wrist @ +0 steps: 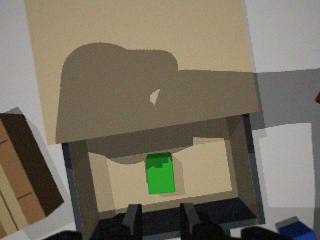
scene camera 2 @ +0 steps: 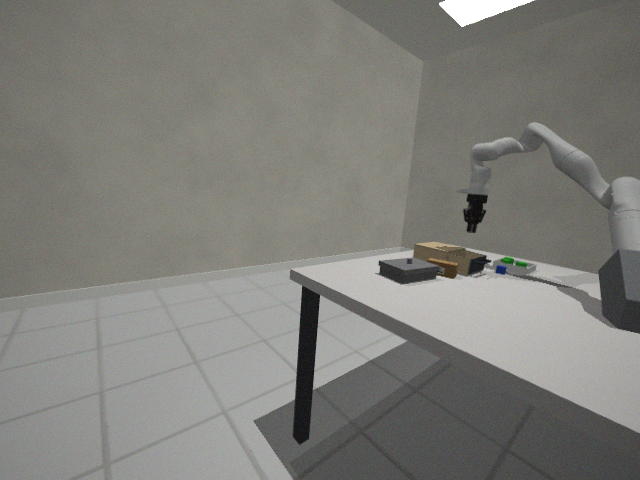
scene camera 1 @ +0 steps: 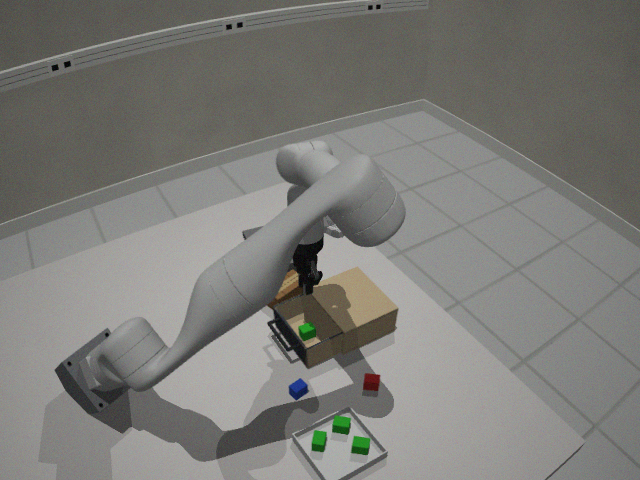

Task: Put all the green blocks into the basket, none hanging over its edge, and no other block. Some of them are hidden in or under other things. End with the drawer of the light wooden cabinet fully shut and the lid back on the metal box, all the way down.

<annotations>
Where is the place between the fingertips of the gripper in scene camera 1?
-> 305,289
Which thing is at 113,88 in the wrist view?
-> A light wooden cabinet.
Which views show the light wooden cabinet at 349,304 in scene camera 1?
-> The wrist view, scene camera 2 and scene camera 1: all of them.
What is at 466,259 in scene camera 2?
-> A light wooden cabinet.
</annotations>
